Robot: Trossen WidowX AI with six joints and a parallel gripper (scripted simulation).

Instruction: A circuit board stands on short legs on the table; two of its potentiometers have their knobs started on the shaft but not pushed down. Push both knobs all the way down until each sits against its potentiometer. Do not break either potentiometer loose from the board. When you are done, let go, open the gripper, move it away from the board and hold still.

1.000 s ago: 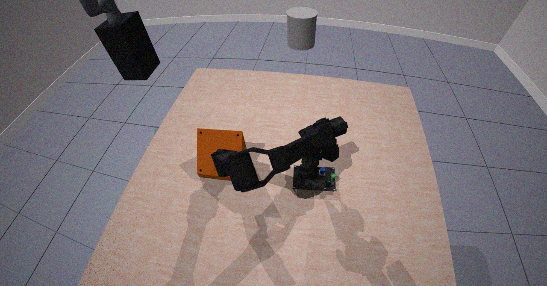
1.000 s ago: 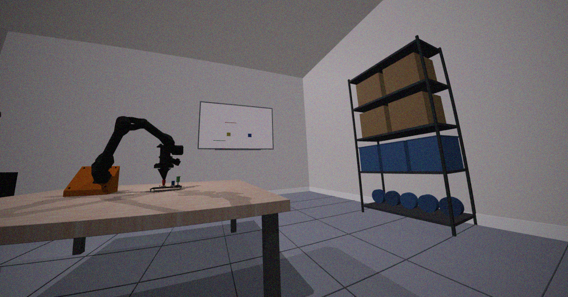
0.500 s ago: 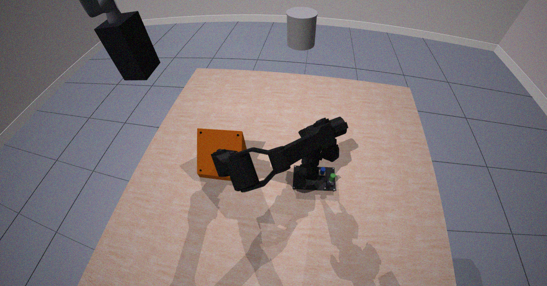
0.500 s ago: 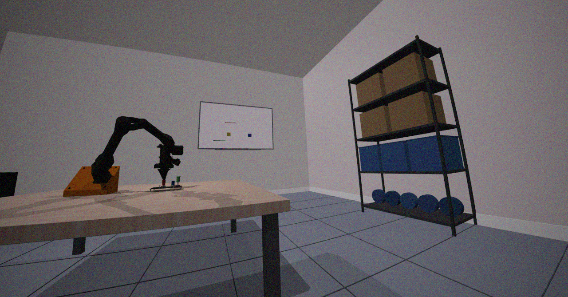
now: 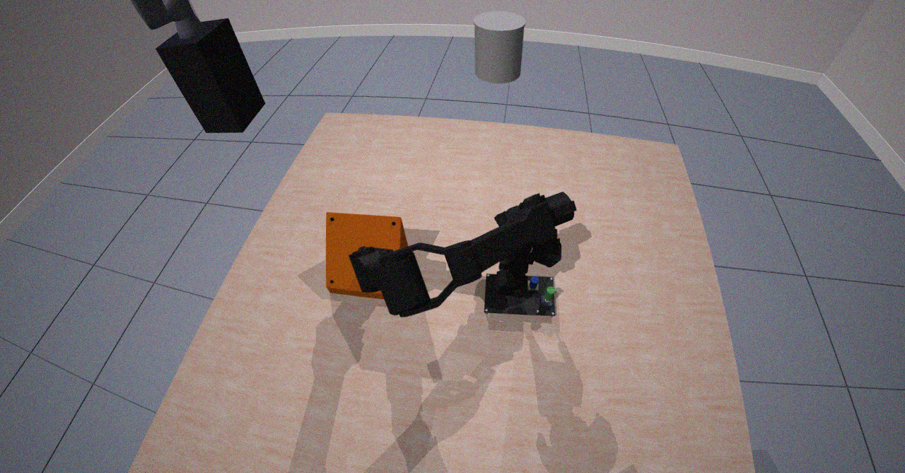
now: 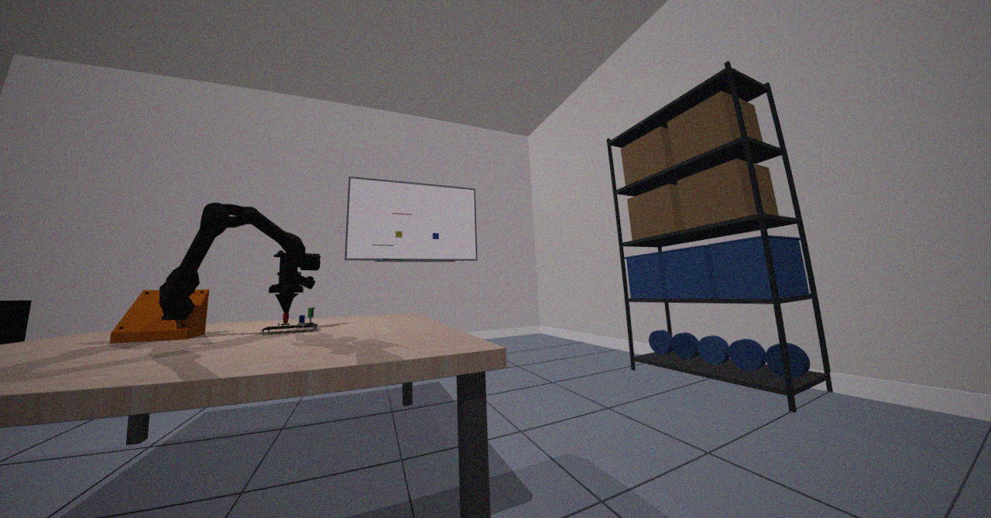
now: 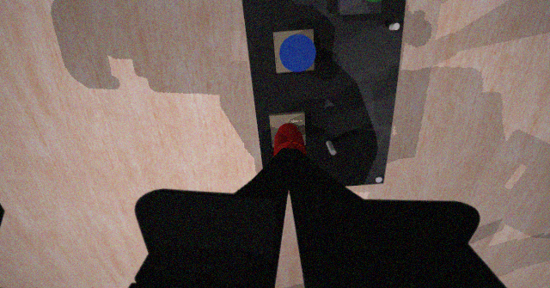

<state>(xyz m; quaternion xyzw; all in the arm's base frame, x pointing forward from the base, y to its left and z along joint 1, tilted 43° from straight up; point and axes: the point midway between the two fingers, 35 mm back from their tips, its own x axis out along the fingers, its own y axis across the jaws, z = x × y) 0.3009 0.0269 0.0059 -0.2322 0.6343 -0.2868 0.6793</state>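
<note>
Right now my gripper tip is 20 mm above the red knob. Round my gripper tip: green knob (80 mm ahead, 40 mm to the right).
</note>
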